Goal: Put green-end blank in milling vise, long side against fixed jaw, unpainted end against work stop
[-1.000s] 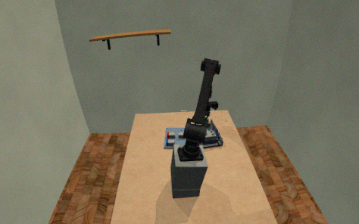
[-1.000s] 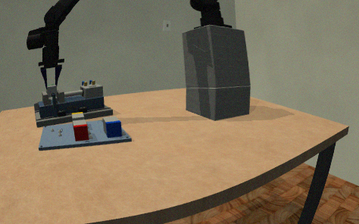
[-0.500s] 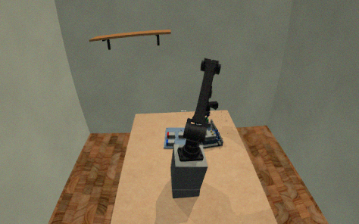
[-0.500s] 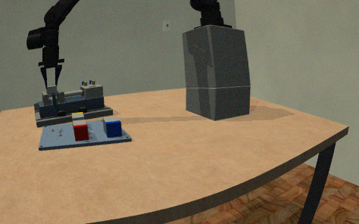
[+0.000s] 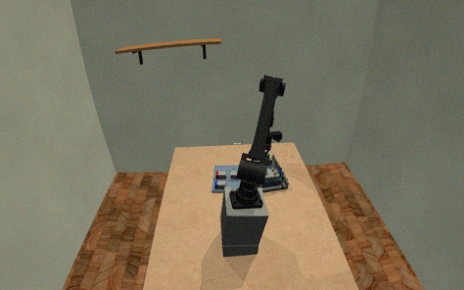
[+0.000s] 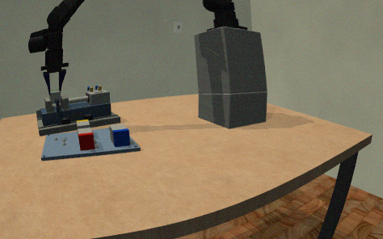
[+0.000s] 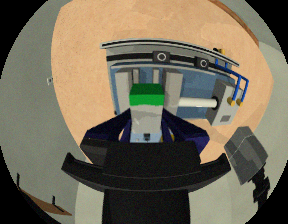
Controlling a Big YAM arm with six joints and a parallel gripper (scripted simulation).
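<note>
The green-ended blank is 20 mm below my hand. From my hand the other things lie so: yellow-ended blank (60 mm behind, 190 mm to the left, 90 mm below); milling vise (70 mm behind, 80 mm below); fixed jaw (30 mm ahead, 40 mm below).
</note>
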